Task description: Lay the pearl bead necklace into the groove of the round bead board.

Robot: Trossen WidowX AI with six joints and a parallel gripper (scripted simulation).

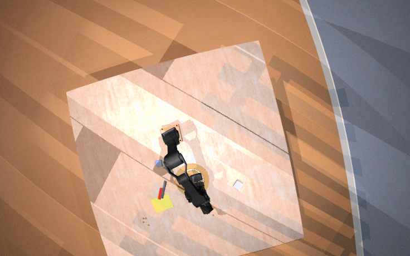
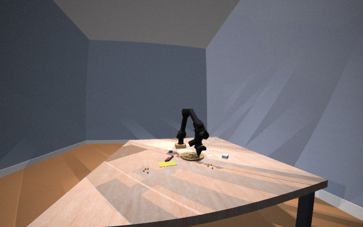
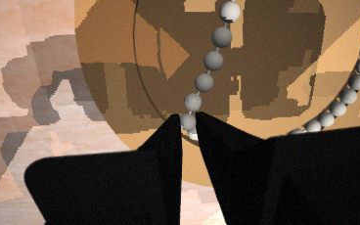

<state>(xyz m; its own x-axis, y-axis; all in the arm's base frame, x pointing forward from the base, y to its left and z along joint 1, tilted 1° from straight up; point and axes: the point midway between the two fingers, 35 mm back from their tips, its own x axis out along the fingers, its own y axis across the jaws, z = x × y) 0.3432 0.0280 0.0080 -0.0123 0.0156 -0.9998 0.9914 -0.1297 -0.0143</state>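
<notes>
Now: gripper tip 50 mm past the round bead board, 30 mm to the left of it and 10 mm above it. Round my gripper tip: grey block (210 mm to the left, 80 mm ahead); yellow note (260 mm to the right, 20 mm below, 10 mm ahead); red marker (230 mm to the right, 60 mm behind, 10 mm below).
</notes>
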